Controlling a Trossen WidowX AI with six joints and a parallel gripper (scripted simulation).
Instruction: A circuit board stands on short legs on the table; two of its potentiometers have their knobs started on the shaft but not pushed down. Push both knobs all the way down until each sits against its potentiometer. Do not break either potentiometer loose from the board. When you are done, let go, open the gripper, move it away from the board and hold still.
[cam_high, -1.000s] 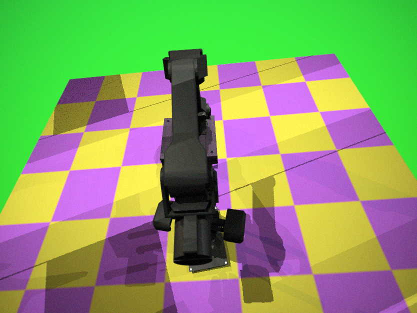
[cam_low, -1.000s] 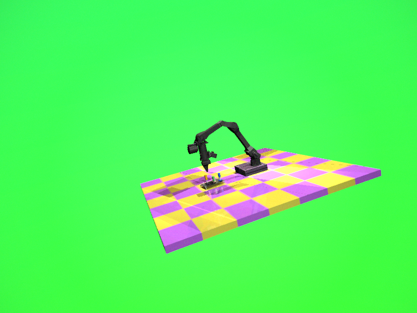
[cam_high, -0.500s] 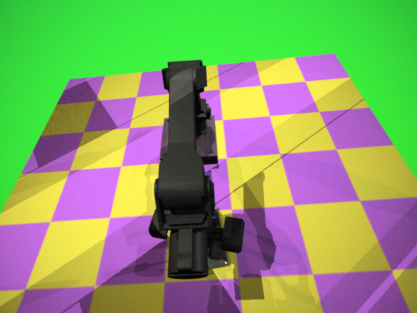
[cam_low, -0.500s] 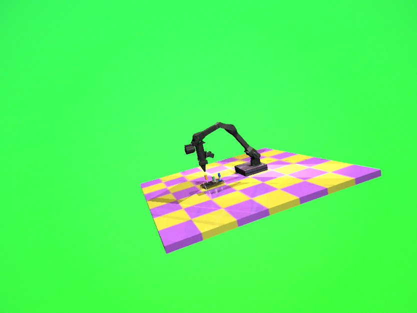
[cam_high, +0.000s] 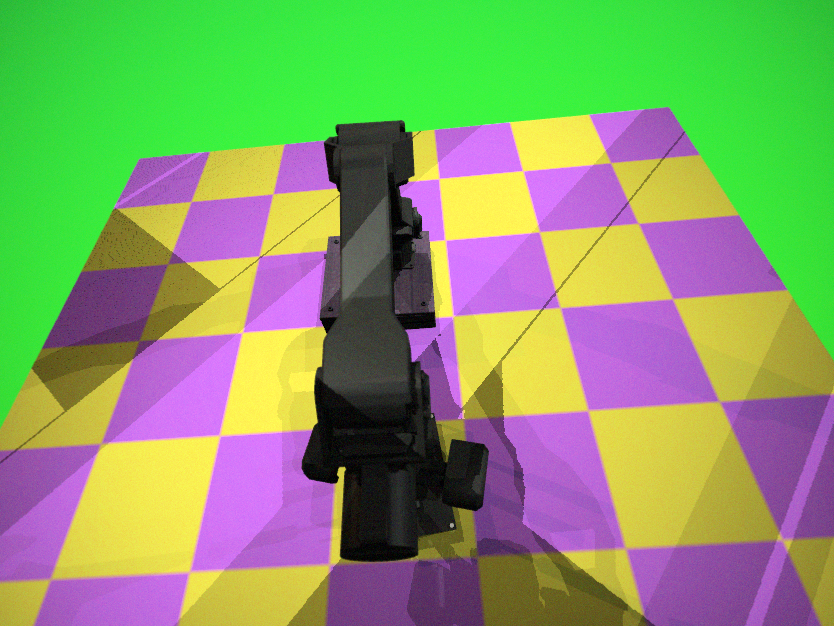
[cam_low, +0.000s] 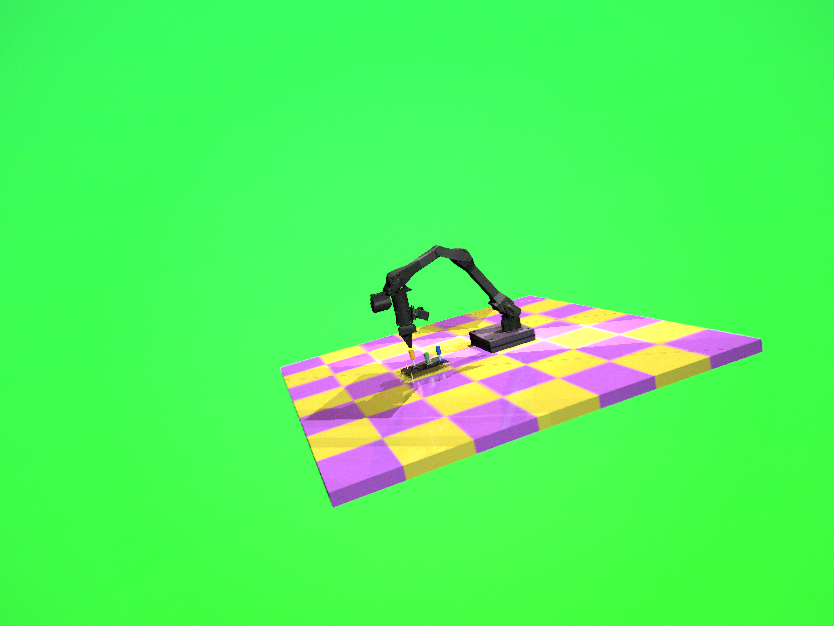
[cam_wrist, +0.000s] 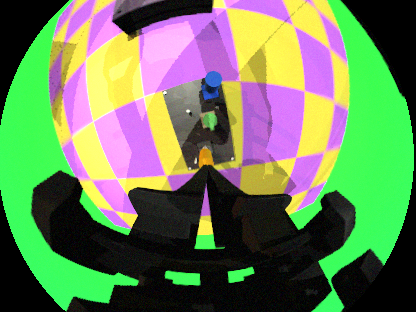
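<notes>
The orange knob lies 2 cm below my gripper tip. From my gripper tip the other things lie so: green knob: 5 cm behind, 1 cm to the left, 5 cm below.
</notes>
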